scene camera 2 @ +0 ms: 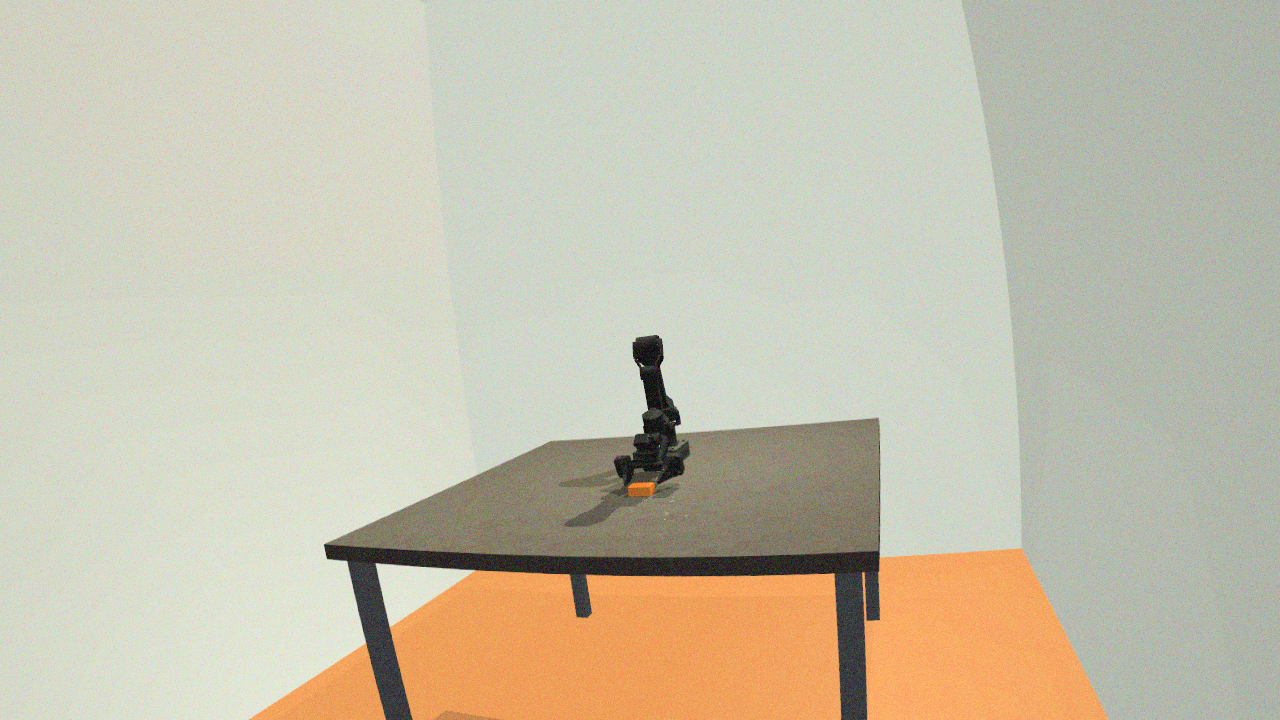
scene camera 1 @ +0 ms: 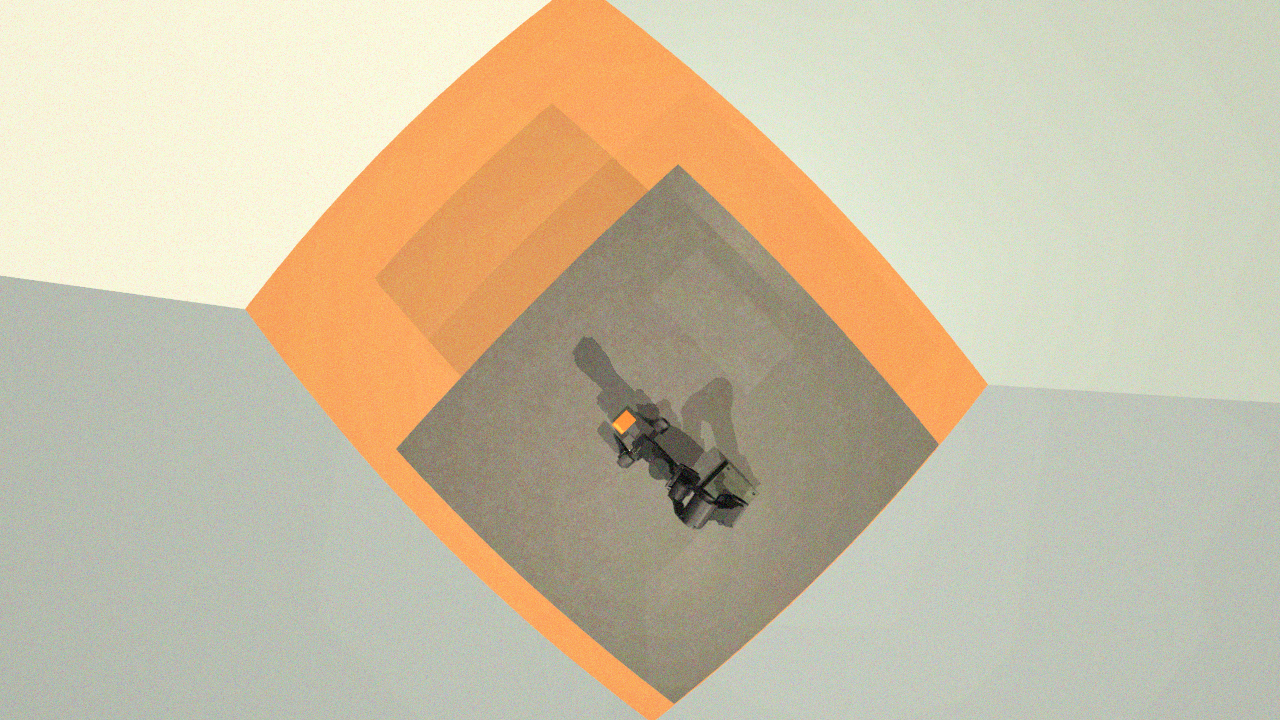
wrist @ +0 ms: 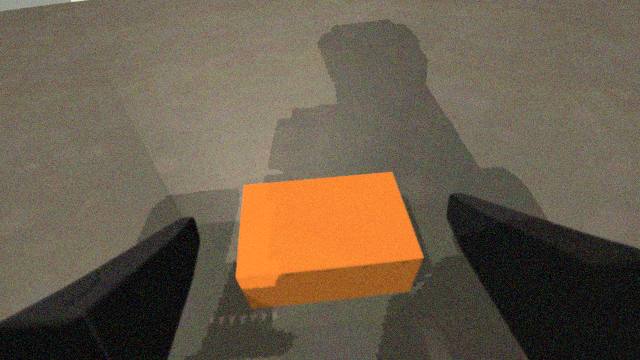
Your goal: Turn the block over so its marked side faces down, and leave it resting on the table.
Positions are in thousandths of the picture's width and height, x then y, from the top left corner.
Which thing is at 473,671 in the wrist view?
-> A block.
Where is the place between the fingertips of my gripper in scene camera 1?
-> At 488,587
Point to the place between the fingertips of my gripper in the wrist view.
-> At 509,604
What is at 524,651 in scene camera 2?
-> My gripper.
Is my gripper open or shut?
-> Open.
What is my gripper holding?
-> Nothing.
